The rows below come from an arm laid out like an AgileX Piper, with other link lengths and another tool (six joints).
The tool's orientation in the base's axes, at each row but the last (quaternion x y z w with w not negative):
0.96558, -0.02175, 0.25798, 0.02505
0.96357, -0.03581, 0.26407, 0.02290
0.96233, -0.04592, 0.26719, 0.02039
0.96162, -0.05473, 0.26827, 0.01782
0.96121, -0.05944, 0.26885, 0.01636
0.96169, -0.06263, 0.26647, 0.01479
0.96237, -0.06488, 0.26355, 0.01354
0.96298, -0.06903, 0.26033, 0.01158
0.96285, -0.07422, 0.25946, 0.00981
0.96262, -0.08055, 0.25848, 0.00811
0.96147, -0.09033, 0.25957, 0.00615
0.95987, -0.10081, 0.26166, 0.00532
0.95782, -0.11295, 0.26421, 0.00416
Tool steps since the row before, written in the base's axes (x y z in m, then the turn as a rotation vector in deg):
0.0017, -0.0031, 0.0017, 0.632, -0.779, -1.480
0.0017, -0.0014, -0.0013, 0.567, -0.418, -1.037
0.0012, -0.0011, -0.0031, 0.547, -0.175, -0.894
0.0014, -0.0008, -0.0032, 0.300, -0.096, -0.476
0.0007, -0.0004, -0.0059, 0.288, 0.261, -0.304
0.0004, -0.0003, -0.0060, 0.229, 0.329, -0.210
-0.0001, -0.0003, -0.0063, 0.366, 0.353, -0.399
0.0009, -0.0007, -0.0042, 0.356, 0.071, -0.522
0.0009, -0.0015, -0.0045, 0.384, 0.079, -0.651
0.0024, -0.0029, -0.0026, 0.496, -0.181, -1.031
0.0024, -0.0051, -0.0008, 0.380, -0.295, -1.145
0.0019, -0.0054, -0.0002, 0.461, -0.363, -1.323
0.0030, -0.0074, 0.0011, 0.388, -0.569, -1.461
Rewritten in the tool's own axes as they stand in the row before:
0.0024, 0.0031, -0.0004, -0.169, 0.688, 1.642
0.0009, 0.0012, 0.0021, -0.019, 0.344, 1.205
-0.0005, 0.0009, 0.0033, 0.019, 0.107, 1.057
-0.0004, 0.0006, 0.0035, 0.018, 0.059, 0.567
-0.0024, 0.0003, 0.0054, 0.059, -0.294, 0.392
-0.0027, 0.0003, 0.0054, 0.050, -0.355, 0.277
-0.0033, 0.0004, 0.0054, 0.067, -0.395, 0.507
-0.0013, 0.0006, 0.0041, 0.033, -0.113, 0.625
-0.0013, 0.0014, 0.0044, -0.009, -0.122, 0.750
0.0012, 0.0025, 0.0036, -0.064, 0.126, 1.150
0.0025, 0.0046, 0.0022, -0.200, 0.263, 1.197
0.0025, 0.0049, 0.0015, -0.208, 0.321, 1.396
0.0046, 0.0065, 0.0011, -0.295, 0.545, 1.491

